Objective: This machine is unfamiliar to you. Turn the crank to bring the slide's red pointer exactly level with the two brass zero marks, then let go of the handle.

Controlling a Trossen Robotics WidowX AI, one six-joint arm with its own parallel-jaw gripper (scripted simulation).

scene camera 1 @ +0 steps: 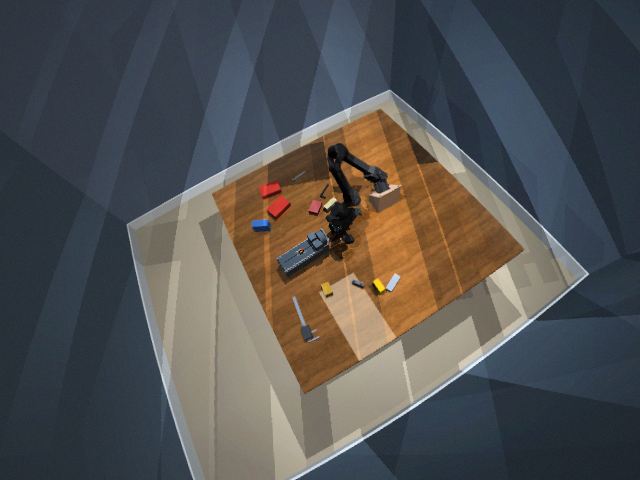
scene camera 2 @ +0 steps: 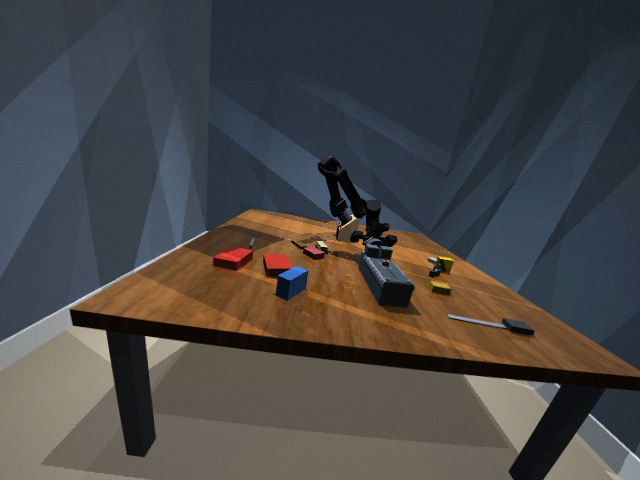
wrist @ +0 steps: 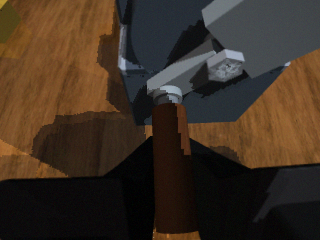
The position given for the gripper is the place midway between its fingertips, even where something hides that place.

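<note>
Scene camera 2: a blue block [scene camera 2: 290, 283], a grey slide machine [scene camera 2: 389, 285]. Wrist view: the gripper [wrist: 167, 142]. Blue block out of frame in the wrist view.
</note>
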